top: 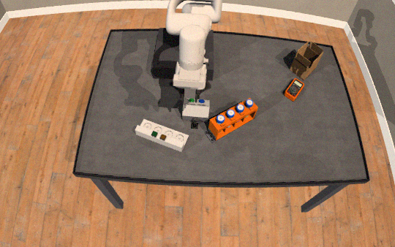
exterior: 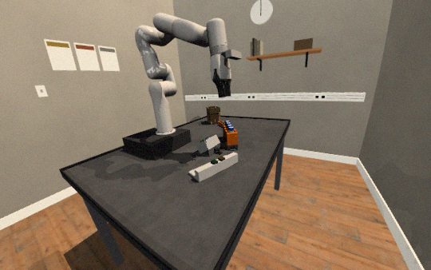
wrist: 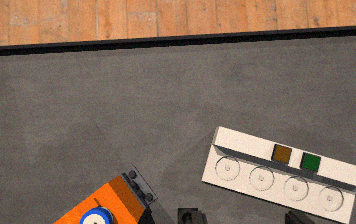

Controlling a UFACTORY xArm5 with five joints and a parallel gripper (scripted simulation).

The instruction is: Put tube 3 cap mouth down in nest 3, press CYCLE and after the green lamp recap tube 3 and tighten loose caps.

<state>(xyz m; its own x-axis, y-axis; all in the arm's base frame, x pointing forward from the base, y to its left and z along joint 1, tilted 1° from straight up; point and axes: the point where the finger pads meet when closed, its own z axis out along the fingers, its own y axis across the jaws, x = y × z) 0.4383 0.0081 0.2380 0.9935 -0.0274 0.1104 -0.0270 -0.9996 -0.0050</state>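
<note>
My gripper is now 7 cm past the cap 3, 17 cm to the right of it and 21 cm above it. The rest, counted from my hand: cap 4: 4 cm behind, 13 cm to the left, 21 cm below; grey key housing: 14 cm behind, 3 cm to the left, 27 cm below; green key: 16 cm behind, 1 cm to the left, 25 cm below.
</note>
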